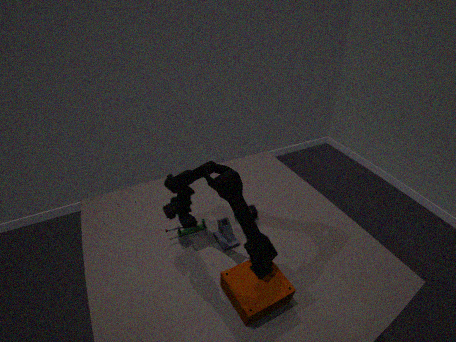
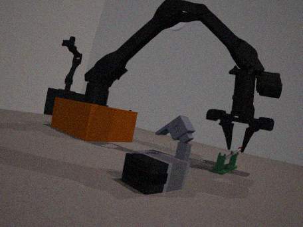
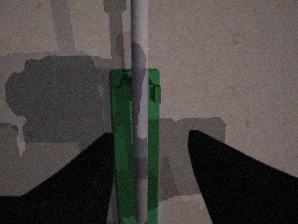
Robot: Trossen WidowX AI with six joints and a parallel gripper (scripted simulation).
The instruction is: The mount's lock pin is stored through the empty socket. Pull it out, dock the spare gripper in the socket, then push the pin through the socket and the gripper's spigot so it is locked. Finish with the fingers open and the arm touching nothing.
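My gripper tip is 4 cm to the left of the green cradle, 3 cm above it and 1 cm past it. Also, from my gripper tip: grey mount 14 cm to the right, 13 cm behind; then spare gripper 30 cm to the right, 8 cm behind, 3 cm below.
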